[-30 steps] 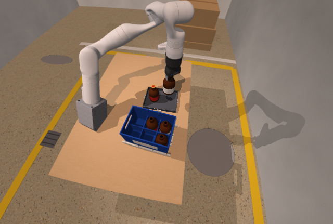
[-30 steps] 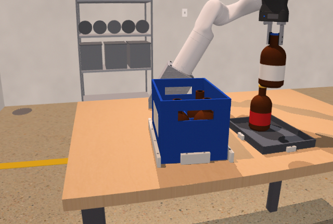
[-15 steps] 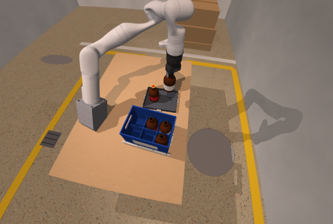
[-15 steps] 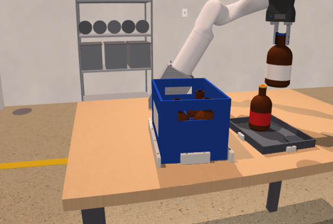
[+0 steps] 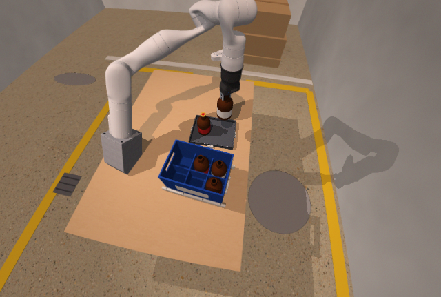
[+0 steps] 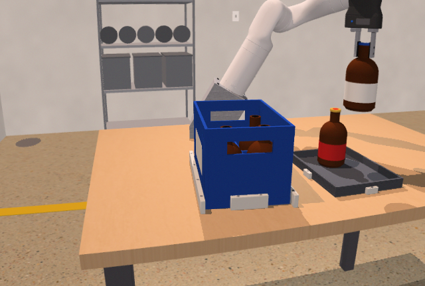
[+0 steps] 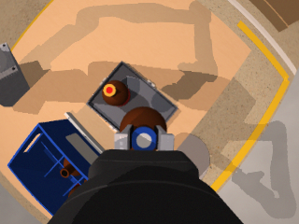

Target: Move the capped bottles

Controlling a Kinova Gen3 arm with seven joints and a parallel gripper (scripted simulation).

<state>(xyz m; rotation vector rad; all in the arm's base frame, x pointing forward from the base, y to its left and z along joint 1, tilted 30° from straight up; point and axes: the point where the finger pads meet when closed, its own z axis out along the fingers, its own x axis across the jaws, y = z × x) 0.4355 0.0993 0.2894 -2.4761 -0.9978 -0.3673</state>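
Right now the dark tray is 31 cm below my hand and 5 cm behind it. The rest, counted from my hand: blue crate 29 cm to the right, 24 cm below, 4 cm behind.
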